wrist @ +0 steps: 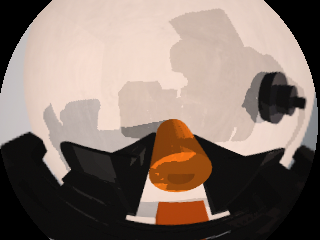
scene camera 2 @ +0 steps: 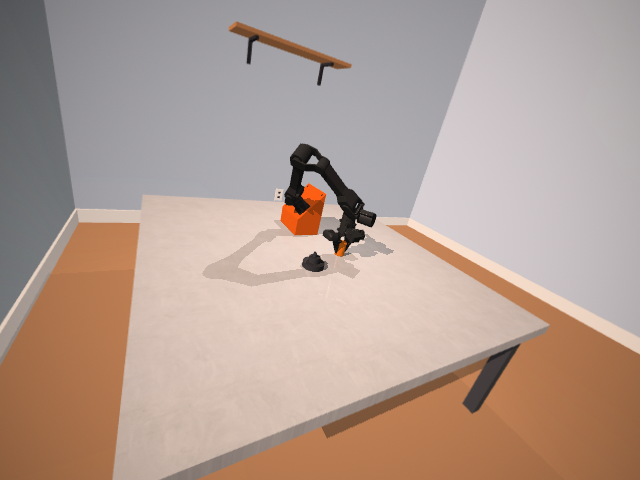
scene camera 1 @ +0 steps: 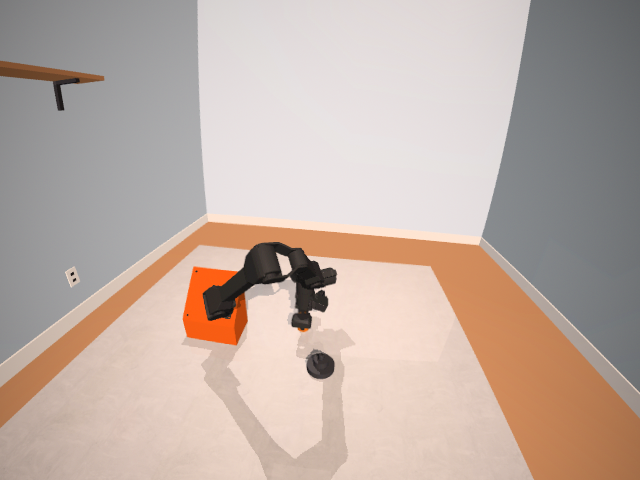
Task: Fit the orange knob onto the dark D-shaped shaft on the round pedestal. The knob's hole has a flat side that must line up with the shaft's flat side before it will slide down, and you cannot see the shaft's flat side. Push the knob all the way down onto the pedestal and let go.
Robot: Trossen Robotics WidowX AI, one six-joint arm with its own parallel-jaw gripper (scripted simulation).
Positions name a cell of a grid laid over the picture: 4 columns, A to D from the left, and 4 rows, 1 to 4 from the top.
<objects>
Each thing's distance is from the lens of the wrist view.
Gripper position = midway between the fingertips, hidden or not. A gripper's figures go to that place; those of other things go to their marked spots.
my gripper (wrist: C3): 10 cm
knob (wrist: C3): 5 cm
shaft (wrist: D2): 18 cm
The marked spots on the shaft and the knob are 17 cm apart.
</objects>
